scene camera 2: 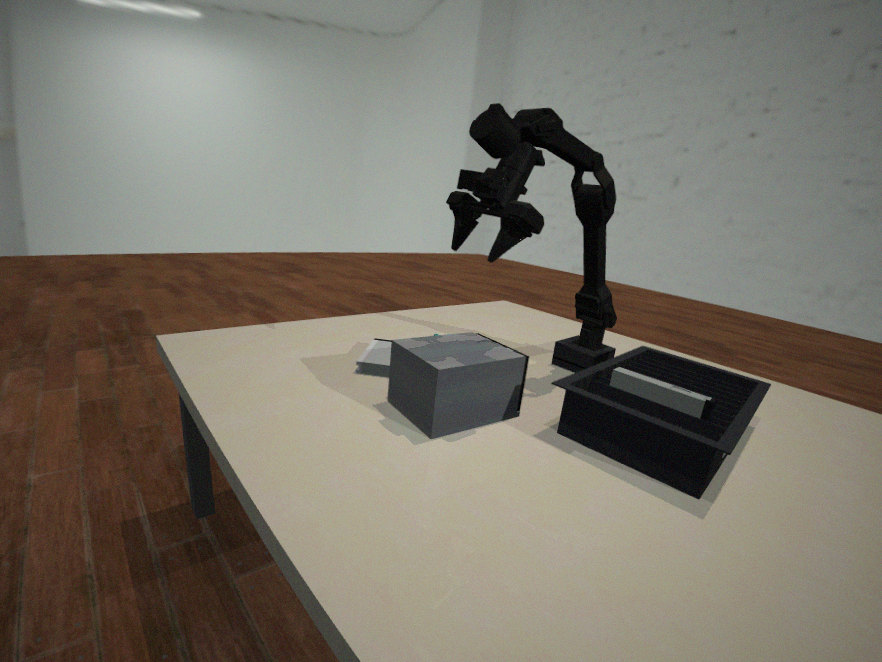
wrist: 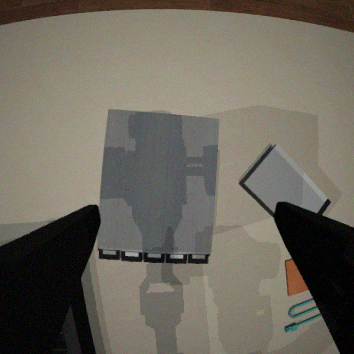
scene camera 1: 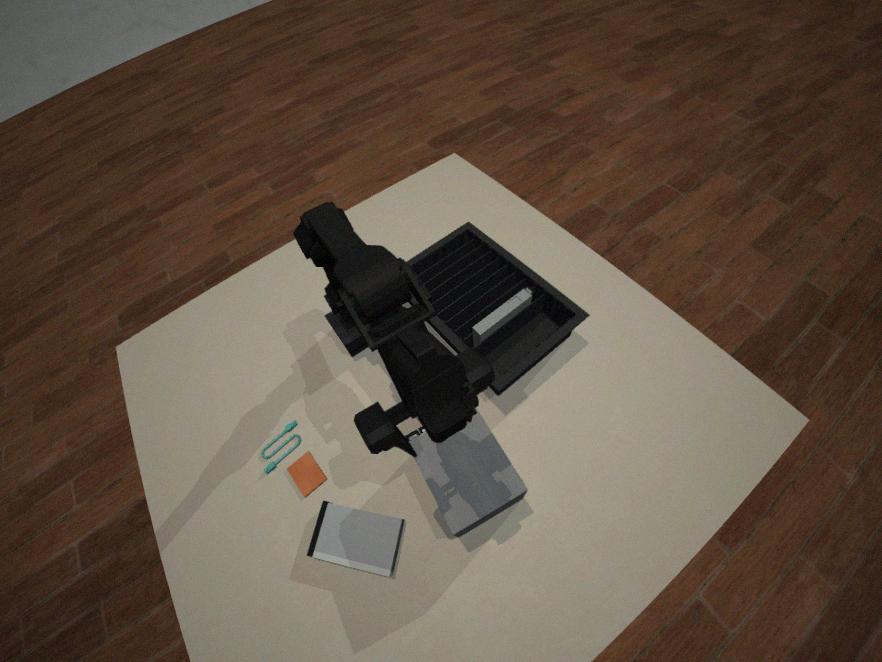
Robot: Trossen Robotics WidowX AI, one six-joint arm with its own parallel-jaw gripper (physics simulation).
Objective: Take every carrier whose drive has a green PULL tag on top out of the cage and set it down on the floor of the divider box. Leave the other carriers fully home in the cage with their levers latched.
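Frame: origin at the arm's base, x down, y right, z back, level; centimetres.
Seen in the pictures: gripper, fingertip midpoint: (scene camera 2: pixel 470 255) (wrist: pixel 188 211); arm's base, origin of the base link: (scene camera 2: pixel 589 344).
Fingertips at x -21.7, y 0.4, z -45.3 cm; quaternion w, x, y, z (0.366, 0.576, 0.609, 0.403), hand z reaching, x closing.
Pixels of each thing's middle, then the offset from my fingertips to it. "*": a spot on its surface instead.
- grey cage, body centre: (wrist: pixel 158 186) (scene camera 2: pixel 456 384) (scene camera 1: pixel 465 469) dx +22.8, dy -1.5, dz -1.2 cm
- black divider box, body centre: (scene camera 2: pixel 665 413) (scene camera 1: pixel 482 308) (wrist: pixel 27 345) dx +24.6, dy -28.0, dz +28.6 cm
- long light-grey block, body centre: (scene camera 2: pixel 655 411) (scene camera 1: pixel 504 321) dx +21.8, dy -28.6, dz +20.7 cm
- flat grey slab with dark ends, body centre: (wrist: pixel 286 193) (scene camera 1: pixel 356 537) (scene camera 2: pixel 388 357) dx +26.4, dy +23.5, dz +0.9 cm
- orange square, surface spot: (scene camera 1: pixel 307 473) (wrist: pixel 298 274) * dx +27.2, dy +27.0, dz +18.5 cm
- coiled teal cable, body centre: (scene camera 1: pixel 280 446) (wrist: pixel 307 311) dx +27.3, dy +30.0, dz +27.7 cm
The grey cage (scene camera 1: pixel 473 484) (scene camera 2: pixel 455 391) (wrist: pixel 160 185) stands on the table. In the wrist view several carrier fronts (wrist: pixel 154 257) line its near edge, side by side and about flush; no tags show and lever details are too small to tell. The black divider box (scene camera 1: pixel 528 273) (scene camera 2: pixel 626 436) (wrist: pixel 86 330) stands beside the arm's base. A long light-grey block (scene camera 1: pixel 502 315) (scene camera 2: pixel 659 391), which looks like a carrier on edge, is in it. My gripper (scene camera 2: pixel 473 254) (wrist: pixel 188 211) is open and empty, high above the table near the cage's front side. In scene camera 1 the arm partly hides it.
A flat grey slab with dark ends (scene camera 1: pixel 359 539) (scene camera 2: pixel 374 356) (wrist: pixel 287 182) lies beside the cage. An orange square (scene camera 1: pixel 307 473) (wrist: pixel 296 277) and a coiled teal cable (scene camera 1: pixel 282 456) (wrist: pixel 300 307) lie nearby. The divider box's raised rim stands close to the arm's base.
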